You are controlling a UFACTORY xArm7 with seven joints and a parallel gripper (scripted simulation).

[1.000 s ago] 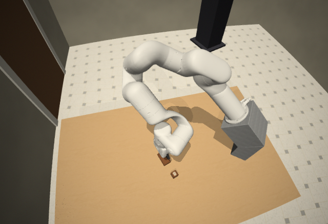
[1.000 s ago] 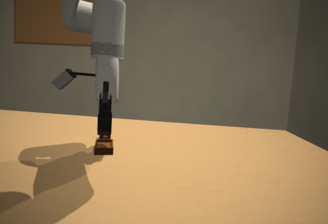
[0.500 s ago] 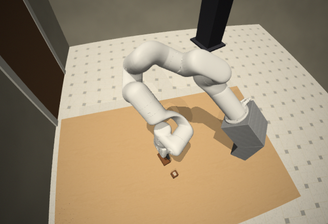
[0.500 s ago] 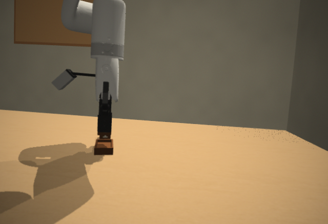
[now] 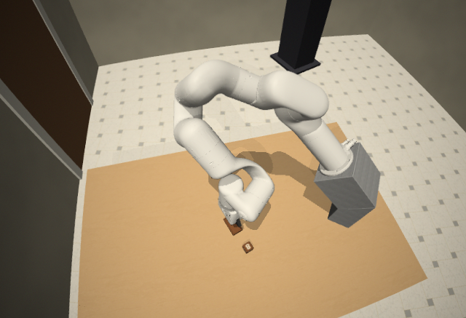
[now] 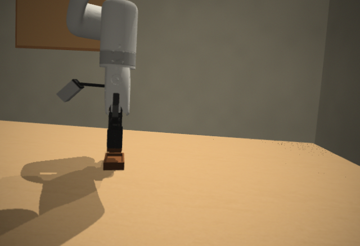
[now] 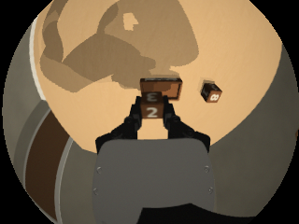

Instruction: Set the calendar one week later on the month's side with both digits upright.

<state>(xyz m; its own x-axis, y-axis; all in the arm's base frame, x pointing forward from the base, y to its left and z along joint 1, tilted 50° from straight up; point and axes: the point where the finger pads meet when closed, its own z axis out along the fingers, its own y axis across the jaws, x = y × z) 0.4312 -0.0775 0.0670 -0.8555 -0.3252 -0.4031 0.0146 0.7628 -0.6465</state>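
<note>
The brown tray is 6 cm below my hand and 2 cm to the left of it.
</note>
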